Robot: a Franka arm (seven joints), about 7 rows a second.
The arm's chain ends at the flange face. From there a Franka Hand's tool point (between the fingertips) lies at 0.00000 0.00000 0.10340 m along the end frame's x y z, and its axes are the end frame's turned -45 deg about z.
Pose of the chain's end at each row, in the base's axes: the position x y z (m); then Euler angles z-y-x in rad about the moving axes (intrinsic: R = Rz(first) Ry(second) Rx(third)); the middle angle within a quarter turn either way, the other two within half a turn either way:
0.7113 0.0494 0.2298 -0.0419 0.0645 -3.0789
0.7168 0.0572 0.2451 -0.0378 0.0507 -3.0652
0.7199 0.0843 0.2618 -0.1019 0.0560 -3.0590
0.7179 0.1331 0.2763 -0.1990 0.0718 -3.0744
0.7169 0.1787 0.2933 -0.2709 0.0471 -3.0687
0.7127 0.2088 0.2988 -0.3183 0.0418 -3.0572
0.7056 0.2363 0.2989 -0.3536 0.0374 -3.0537
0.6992 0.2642 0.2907 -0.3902 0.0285 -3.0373
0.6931 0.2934 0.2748 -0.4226 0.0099 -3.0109
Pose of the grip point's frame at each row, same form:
0.7049 0.0562 0.1268 0.7415 0.0014 -3.0517
0.7119 0.0653 0.1421 0.7448 -0.0181 -3.0517
0.7150 0.0934 0.1589 0.6803 -0.0187 -3.0436
0.7120 0.1414 0.1734 0.5841 0.0034 -3.0434
0.7142 0.1873 0.1903 0.5120 -0.0181 -3.0567
0.7113 0.2184 0.1959 0.4640 -0.0300 -3.0523
0.7051 0.2461 0.1960 0.4286 -0.0356 -3.0530
0.7006 0.2753 0.1879 0.3912 -0.0535 -3.0476
0.6977 0.3061 0.1723 0.3579 -0.0852 -3.0419

